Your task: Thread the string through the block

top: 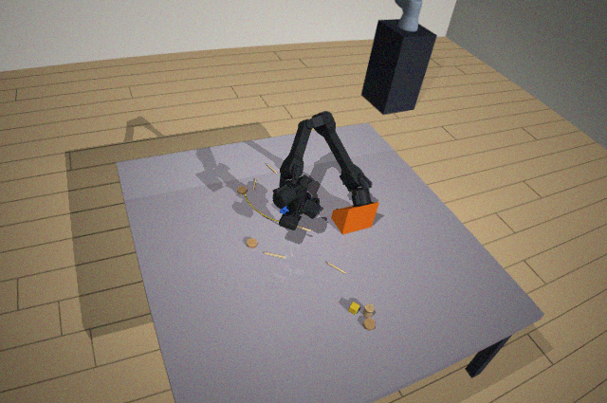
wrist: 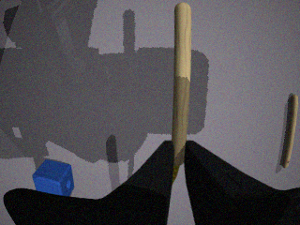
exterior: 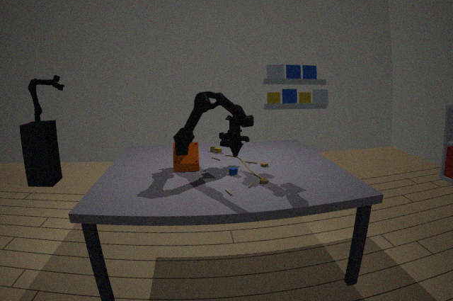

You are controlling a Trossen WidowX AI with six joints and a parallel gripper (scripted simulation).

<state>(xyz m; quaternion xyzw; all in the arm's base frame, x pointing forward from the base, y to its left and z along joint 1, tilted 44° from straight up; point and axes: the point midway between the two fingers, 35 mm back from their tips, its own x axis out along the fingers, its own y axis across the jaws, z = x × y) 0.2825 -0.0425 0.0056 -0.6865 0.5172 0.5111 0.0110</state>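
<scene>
Now: gripper tip 3 cm past the blue cube, 13 cm to the left of it and 4 cm above it. Also, from my gripper tip: wooden block (8 cm behind, 41 cm to the left, 4 cm below); yellow cube (4 cm behind, 38 cm to the left, 4 cm below); thin wooden stick (1 cm behind, 1 cm to the left).
</scene>
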